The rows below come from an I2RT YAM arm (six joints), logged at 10 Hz.
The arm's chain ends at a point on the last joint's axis. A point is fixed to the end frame.
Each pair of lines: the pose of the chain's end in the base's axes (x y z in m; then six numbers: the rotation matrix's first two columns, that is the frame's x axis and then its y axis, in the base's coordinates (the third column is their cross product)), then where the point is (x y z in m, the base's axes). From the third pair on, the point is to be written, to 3 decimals.
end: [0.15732, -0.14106, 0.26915, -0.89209, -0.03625, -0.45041, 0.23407, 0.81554, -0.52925]
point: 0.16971 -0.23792 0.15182
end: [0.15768, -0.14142, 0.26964, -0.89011, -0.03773, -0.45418, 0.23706, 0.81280, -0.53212]
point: 0.17052 -0.23886 0.15284
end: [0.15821, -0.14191, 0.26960, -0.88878, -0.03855, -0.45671, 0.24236, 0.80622, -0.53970]
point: 0.171 -0.241 0.154
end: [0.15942, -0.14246, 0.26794, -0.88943, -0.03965, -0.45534, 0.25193, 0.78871, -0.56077]
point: 0.171 -0.244 0.155
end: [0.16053, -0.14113, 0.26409, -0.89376, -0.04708, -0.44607, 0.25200, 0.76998, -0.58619]
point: 0.170 -0.246 0.154
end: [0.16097, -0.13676, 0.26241, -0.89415, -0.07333, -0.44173, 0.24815, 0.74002, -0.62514]
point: 0.171 -0.247 0.158
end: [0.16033, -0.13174, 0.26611, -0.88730, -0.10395, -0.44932, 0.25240, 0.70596, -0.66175]
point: 0.173 -0.248 0.168
